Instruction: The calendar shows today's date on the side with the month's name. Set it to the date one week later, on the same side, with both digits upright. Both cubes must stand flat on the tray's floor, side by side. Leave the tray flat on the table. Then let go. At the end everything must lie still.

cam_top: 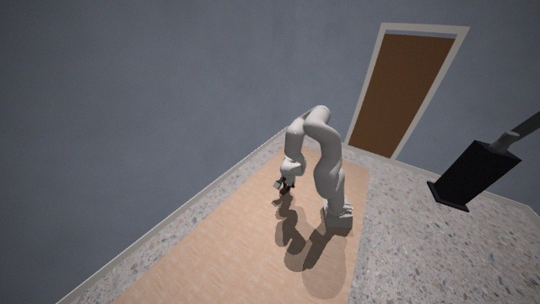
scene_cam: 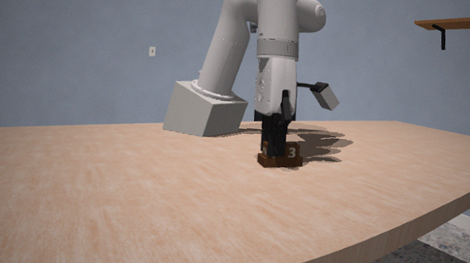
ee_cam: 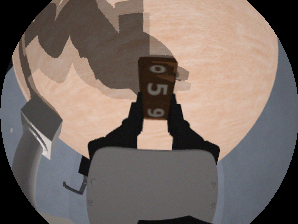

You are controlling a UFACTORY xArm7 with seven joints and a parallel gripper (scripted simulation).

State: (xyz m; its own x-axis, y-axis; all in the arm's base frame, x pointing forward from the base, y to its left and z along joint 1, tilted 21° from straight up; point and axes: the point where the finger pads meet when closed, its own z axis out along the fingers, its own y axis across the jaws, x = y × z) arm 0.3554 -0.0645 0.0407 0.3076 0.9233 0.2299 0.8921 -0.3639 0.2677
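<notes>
The cube is 10 mm below my hand. The rest, counted from my hand: brown wooden tray: 20 mm to the left, 30 mm below.
</notes>
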